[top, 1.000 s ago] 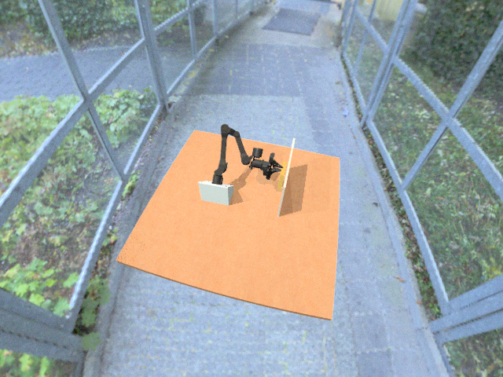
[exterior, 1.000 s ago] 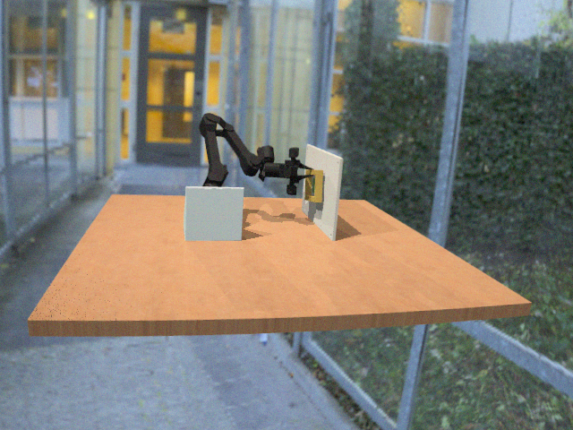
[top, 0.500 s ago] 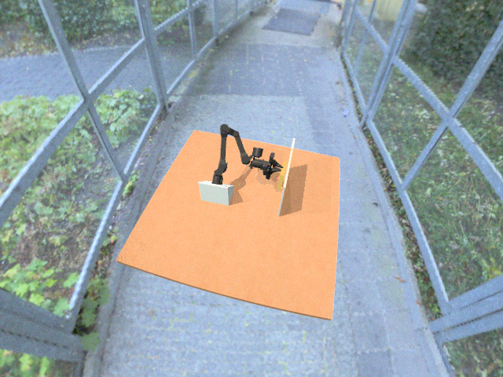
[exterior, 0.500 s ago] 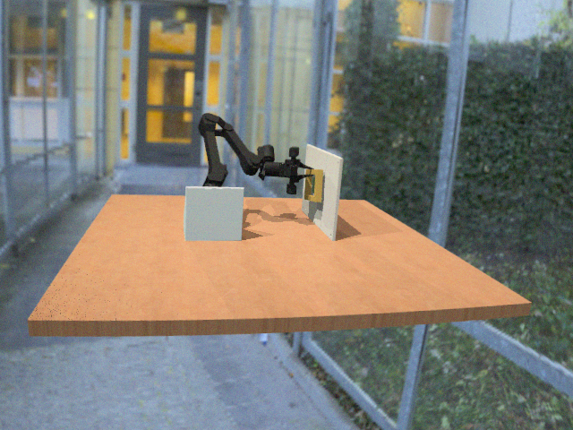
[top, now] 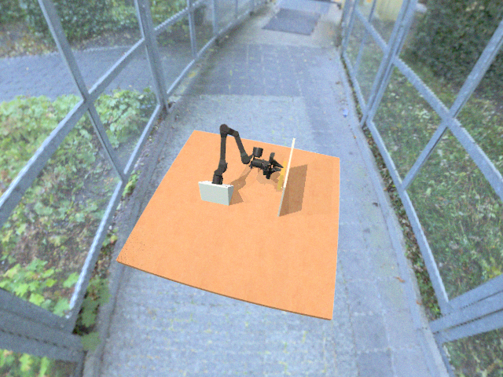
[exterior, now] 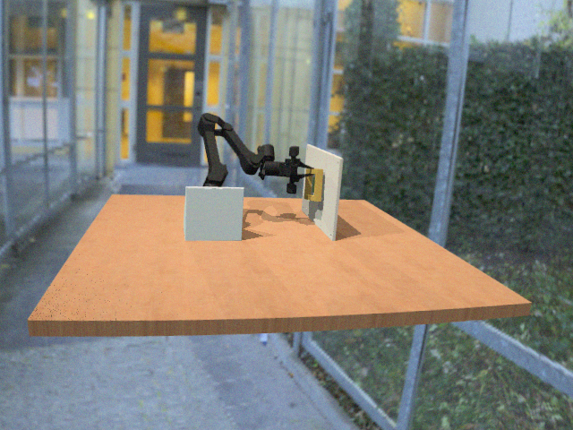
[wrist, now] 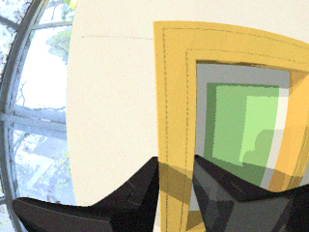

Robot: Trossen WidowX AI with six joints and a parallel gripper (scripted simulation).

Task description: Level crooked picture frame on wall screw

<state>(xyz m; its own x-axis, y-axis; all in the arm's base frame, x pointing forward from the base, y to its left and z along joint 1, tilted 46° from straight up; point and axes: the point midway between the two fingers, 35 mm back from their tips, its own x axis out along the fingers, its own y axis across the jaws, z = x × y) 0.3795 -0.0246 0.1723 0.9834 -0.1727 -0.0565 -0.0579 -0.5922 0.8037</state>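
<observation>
My gripper tip is now 1 cm short of the picture frame, 1 cm to the left of it and 5 cm above it.
</observation>
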